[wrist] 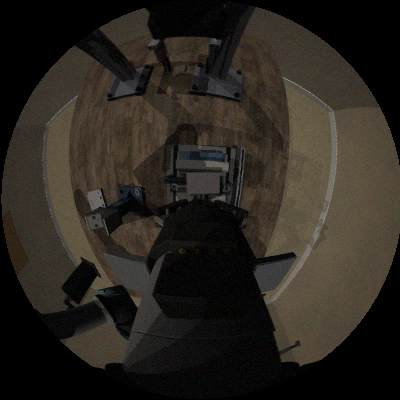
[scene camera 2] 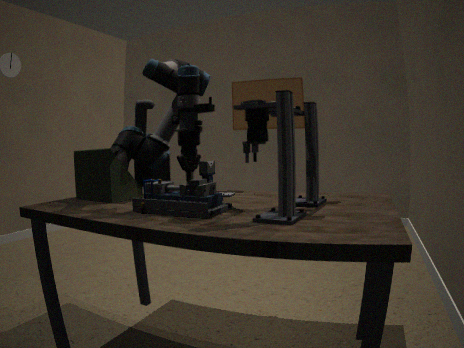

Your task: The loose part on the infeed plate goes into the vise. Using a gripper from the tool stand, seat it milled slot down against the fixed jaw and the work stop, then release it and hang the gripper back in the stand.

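Frame: origin at the arm's base, x ahead, y left, z up, level; millimetres.
Seen in the pictures: end effector, tool point: (scene camera 2: 188,126); arm's base, origin of the base link: (scene camera 2: 112,168).
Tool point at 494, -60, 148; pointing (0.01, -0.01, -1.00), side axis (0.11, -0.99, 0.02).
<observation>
Offsets run from my tool point to a thing's top centre, as dx, dy, dz. "spot": to the spot under its first point.
My gripper (scene camera 2: 189,171) (wrist: 199,199), the adaptive one on the arm, points down over the vise @(-34, -11, -190) (scene camera 2: 172,206) (wrist: 195,165). It is shut on the part, a grey block @(+35, -2, -179) (wrist: 203,183), and the fingertips are low at the jaws. In the wrist view the block's flat top shows between the vise's jaws; its underside and slot are hidden. Whether it touches the fixed jaw and the work stop cannot be told. The other gripper (scene camera 2: 257,125) (wrist: 187,22), with two slim fingers, hangs in the tool stand (scene camera 2: 285,160) (wrist: 232,55).
A bracket with a blue base @(spot: -42, +199, -279) (wrist: 131,194) and a grey head @(spot: -44, +177, -155) (scene camera 2: 207,168) (wrist: 95,221) stands beside the vise. A pale plate @(-92, +367, -280) (wrist: 96,198) lies near it. A green box (scene camera 2: 92,175) stands at the table's left, and an orange panel (scene camera 2: 267,87) is behind the stand.
</observation>
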